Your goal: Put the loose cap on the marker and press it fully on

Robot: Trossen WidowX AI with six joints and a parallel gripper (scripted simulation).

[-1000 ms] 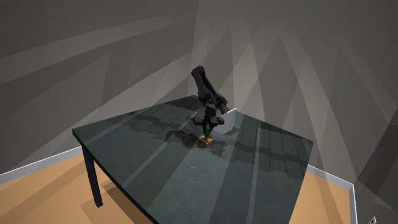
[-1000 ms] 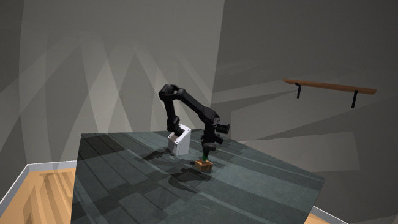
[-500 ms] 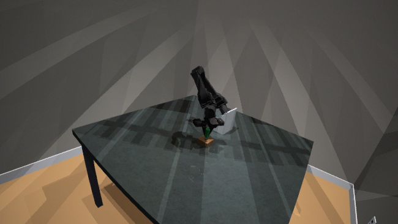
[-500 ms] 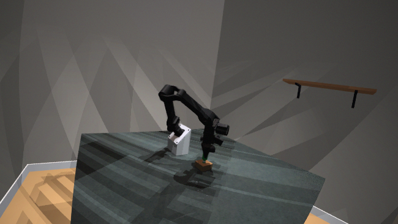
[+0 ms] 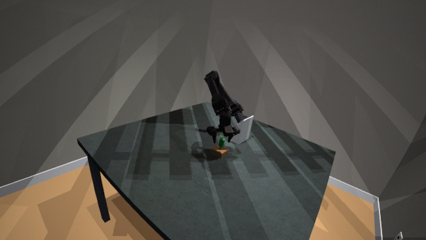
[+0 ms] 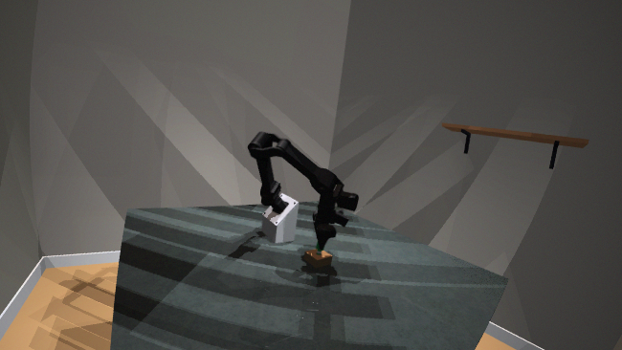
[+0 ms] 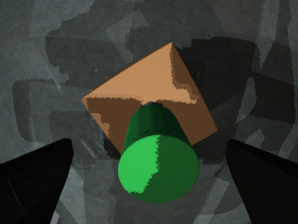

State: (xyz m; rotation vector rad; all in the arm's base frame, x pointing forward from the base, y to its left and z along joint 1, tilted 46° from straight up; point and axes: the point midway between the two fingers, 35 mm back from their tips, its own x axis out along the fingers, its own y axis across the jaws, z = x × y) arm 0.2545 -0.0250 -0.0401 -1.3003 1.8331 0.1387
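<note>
The green cap lies 10 mm above my gripper tip.
</note>
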